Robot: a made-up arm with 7 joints.
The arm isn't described. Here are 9 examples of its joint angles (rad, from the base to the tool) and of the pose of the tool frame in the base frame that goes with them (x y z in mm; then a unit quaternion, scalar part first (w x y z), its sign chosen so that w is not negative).
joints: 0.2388 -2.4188 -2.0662 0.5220 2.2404 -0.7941 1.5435
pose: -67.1 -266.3 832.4 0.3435 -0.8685 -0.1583 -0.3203
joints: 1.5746 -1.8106 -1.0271 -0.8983 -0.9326 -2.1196 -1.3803
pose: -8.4 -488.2 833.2 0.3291 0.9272 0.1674 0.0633
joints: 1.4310 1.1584 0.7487 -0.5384 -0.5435 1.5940 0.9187
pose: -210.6 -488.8 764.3 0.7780 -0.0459 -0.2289 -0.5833
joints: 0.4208 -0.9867 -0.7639 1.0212 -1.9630 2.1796 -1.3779
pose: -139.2 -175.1 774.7 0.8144 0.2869 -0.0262 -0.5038
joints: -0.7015 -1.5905 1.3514 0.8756 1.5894 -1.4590 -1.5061
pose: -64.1 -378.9 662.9 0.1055 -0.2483 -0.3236 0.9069
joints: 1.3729 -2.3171 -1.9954 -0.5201 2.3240 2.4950 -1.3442
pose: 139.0 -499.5 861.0 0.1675 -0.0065 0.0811 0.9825
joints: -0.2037 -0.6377 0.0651 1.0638 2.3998 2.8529 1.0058
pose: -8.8 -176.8 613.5 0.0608 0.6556 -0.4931 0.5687
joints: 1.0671 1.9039 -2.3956 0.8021 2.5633 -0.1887 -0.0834
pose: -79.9 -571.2 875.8 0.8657 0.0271 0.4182 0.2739
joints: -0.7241 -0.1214 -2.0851 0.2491 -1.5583 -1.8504 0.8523
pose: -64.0 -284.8 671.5 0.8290 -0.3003 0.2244 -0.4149
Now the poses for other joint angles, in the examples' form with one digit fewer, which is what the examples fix.
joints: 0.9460 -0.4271 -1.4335 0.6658 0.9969 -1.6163 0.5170
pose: -45 -147 694 0.062 0.865 -0.497 0.039
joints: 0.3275 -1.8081 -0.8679 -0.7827 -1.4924 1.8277 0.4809
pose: 29 -321 741 0.352 -0.267 0.361 0.821
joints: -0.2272 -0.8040 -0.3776 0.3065 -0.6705 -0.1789 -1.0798
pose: -57 -365 548 0.613 0.450 -0.259 0.595
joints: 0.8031 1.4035 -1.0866 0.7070 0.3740 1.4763 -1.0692
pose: -121 -415 784 0.027 0.415 -0.201 -0.887
